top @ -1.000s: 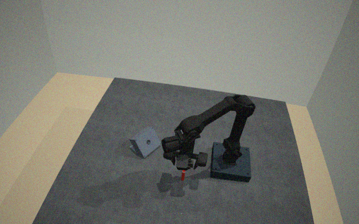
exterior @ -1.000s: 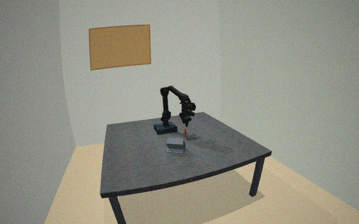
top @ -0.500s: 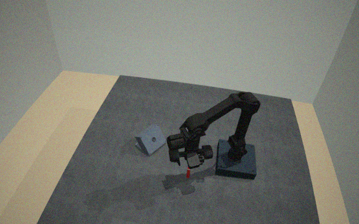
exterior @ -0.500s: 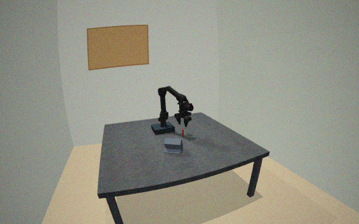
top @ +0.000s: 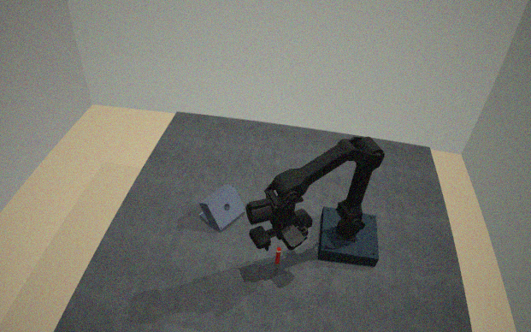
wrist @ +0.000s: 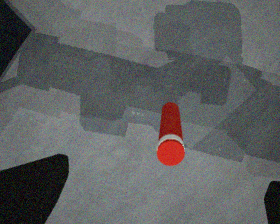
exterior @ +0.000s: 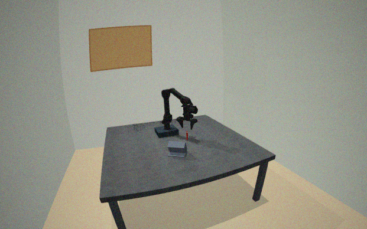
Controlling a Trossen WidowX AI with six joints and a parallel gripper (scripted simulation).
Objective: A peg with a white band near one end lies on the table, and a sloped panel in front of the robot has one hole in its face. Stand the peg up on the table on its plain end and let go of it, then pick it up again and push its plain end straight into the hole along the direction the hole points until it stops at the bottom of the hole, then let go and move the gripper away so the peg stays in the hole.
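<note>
Now: the red peg 5 cm below my gripper tip. Also, from my gripper tip: sloped panel 22 cm ahead, 17 cm to the right, 6 cm below.
</note>
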